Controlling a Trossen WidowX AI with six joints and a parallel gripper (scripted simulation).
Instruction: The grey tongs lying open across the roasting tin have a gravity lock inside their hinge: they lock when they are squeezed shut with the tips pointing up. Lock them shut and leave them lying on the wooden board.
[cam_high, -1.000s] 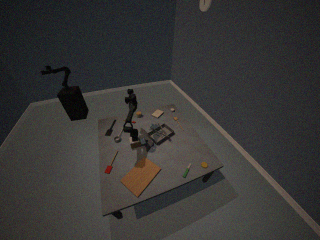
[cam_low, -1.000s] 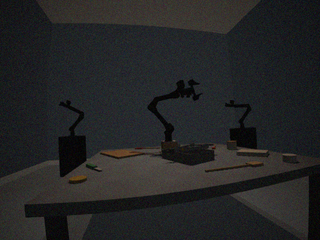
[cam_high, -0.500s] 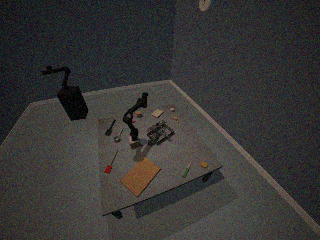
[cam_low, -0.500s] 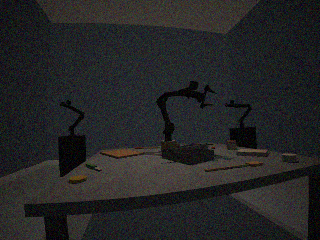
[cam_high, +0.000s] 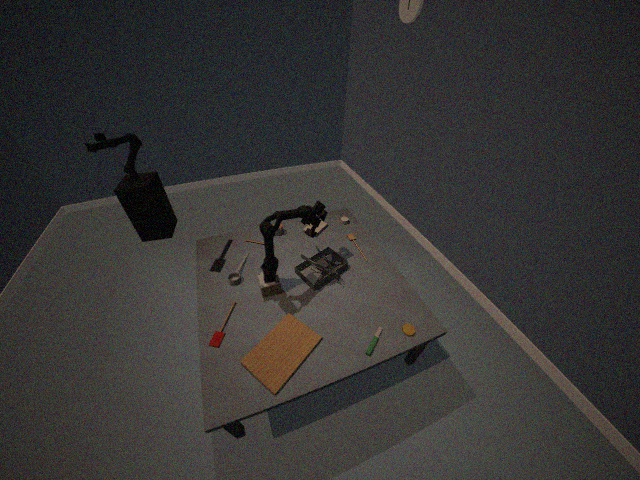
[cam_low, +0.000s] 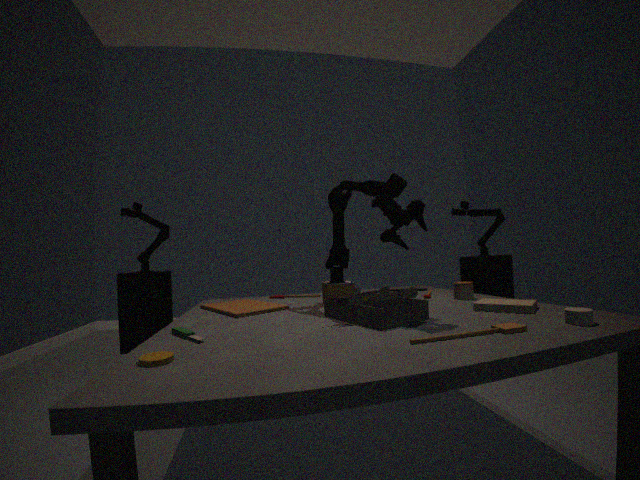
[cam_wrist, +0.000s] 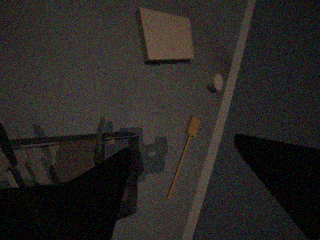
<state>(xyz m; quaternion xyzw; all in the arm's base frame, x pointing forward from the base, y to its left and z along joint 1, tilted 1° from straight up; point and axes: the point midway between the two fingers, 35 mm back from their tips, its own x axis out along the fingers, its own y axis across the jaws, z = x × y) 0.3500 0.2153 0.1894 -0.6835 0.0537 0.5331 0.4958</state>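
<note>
My gripper tip is 220 mm above the roasting tin, 160 mm to the left of it and 20 mm past it. The rest, counted from my gripper tip: black spatula 690 mm behind, 240 mm below, 110 mm to the left; green-handled tool 710 mm to the right, 240 mm below, 130 mm ahead; pale block 290 mm to the left, 230 mm below, 40 mm ahead.
</note>
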